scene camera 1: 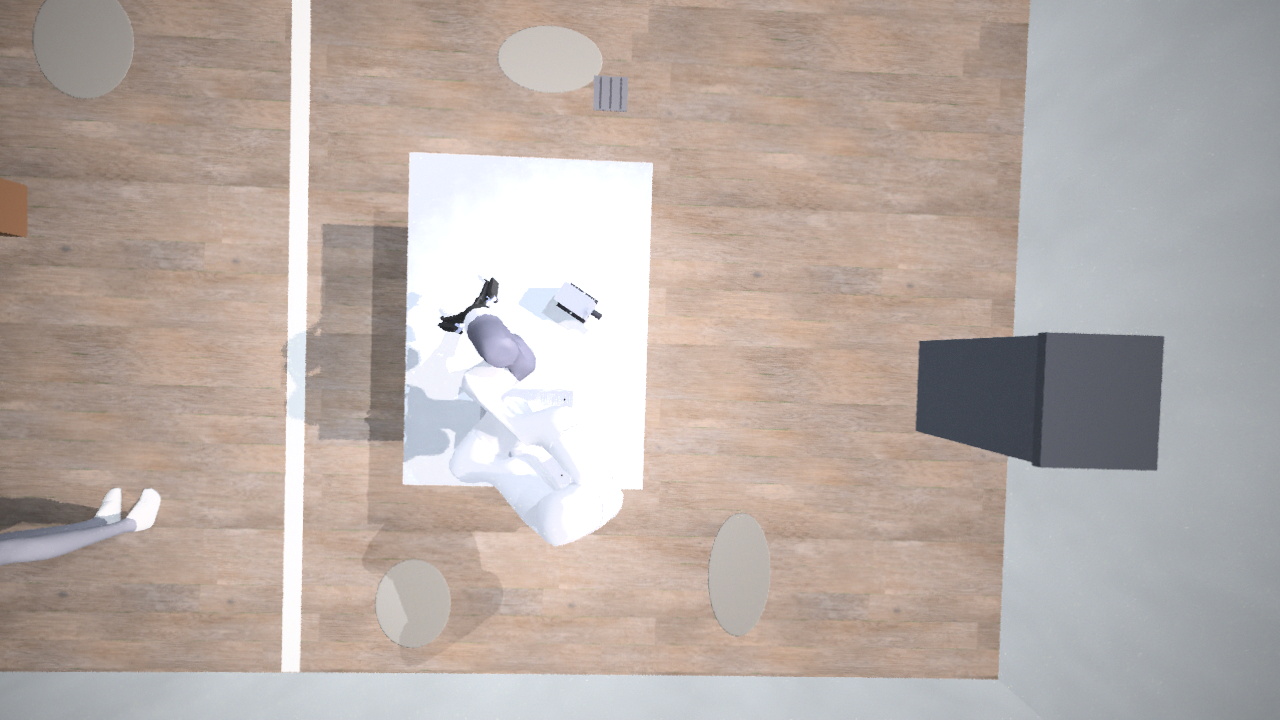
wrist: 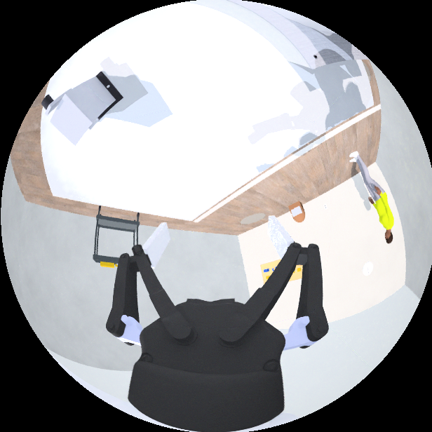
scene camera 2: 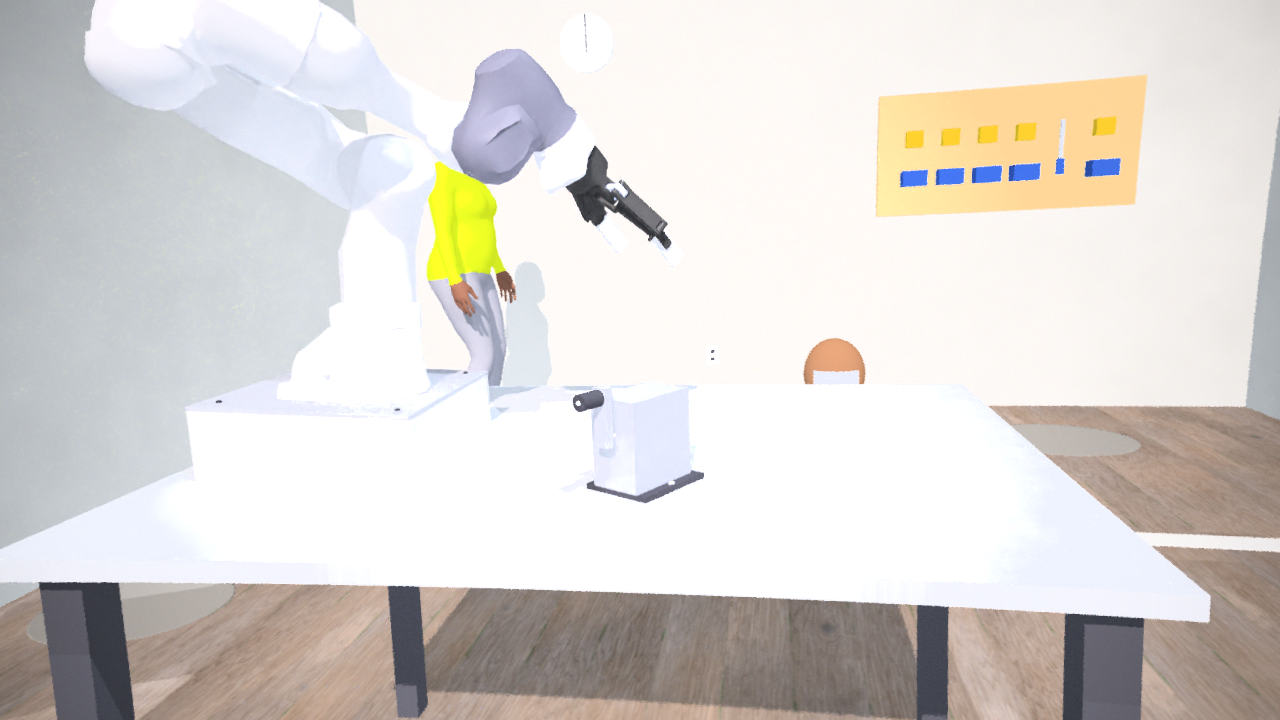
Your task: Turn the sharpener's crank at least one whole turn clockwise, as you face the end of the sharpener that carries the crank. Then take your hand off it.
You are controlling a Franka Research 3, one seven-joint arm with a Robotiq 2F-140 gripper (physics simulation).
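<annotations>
Scene camera 1 shows my gripper, and the wrist view shows my gripper too. My gripper (scene camera 1: 489,292) and my gripper (wrist: 138,319) are the same spot. I also see my gripper in scene camera 2 (649,253).
</annotations>
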